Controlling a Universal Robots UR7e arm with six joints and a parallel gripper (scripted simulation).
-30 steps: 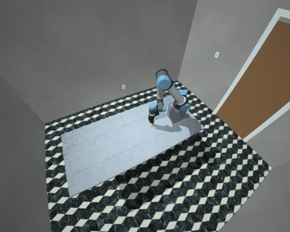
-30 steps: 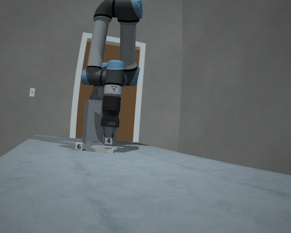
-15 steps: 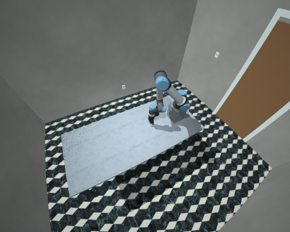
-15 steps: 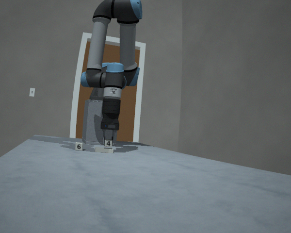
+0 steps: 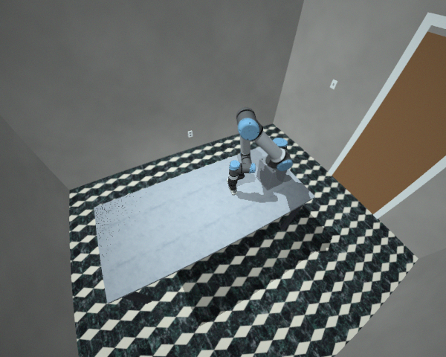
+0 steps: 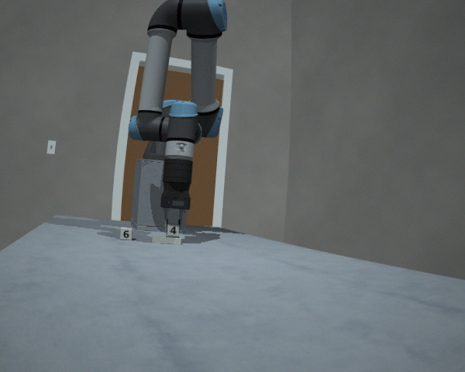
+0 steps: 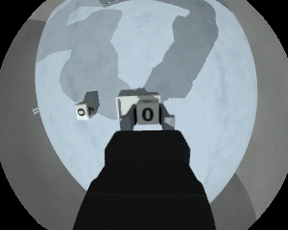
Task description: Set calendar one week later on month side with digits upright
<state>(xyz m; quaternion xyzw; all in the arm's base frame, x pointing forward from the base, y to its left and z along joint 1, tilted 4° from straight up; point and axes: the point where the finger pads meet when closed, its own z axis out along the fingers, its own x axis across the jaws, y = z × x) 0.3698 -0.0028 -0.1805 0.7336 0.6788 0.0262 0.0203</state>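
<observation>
The white calendar tray is 20 mm to the right of my hand and 40 mm below it.
</observation>
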